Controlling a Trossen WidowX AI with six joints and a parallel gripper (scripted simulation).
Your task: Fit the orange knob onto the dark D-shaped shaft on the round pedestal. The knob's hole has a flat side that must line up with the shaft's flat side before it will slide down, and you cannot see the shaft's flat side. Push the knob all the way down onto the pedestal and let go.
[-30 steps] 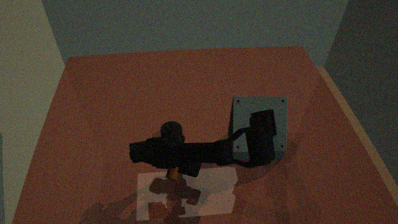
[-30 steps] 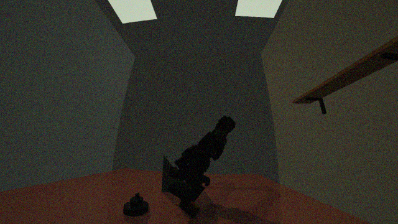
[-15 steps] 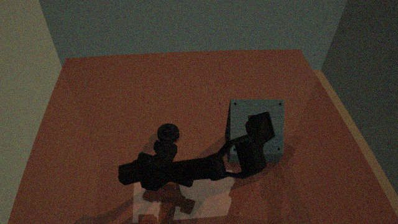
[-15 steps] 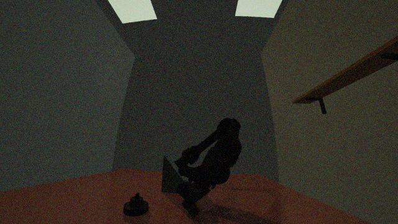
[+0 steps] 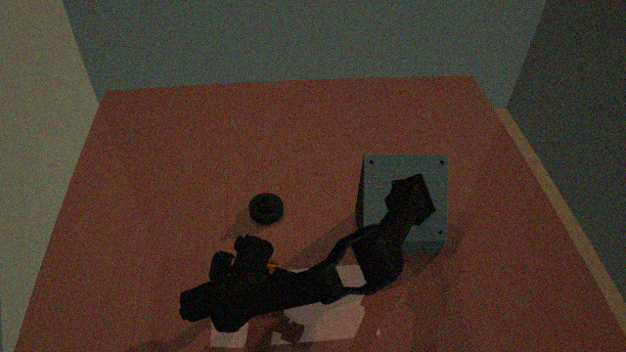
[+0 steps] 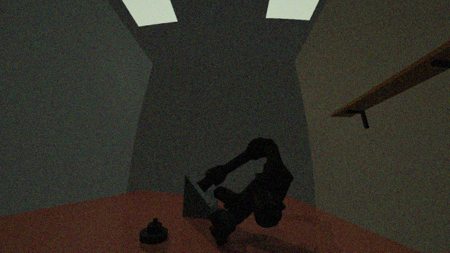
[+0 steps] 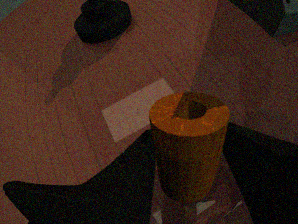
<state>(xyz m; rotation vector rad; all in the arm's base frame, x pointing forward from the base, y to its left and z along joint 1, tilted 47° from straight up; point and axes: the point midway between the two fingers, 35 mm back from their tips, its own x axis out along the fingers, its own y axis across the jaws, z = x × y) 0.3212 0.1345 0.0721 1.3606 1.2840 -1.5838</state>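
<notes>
The pedestal is 10 mm ahead of my gripper tip, 190 mm to the right of it and 10 mm below it. Also, from my gripper tip: orange knob 10 mm to the left.
</notes>
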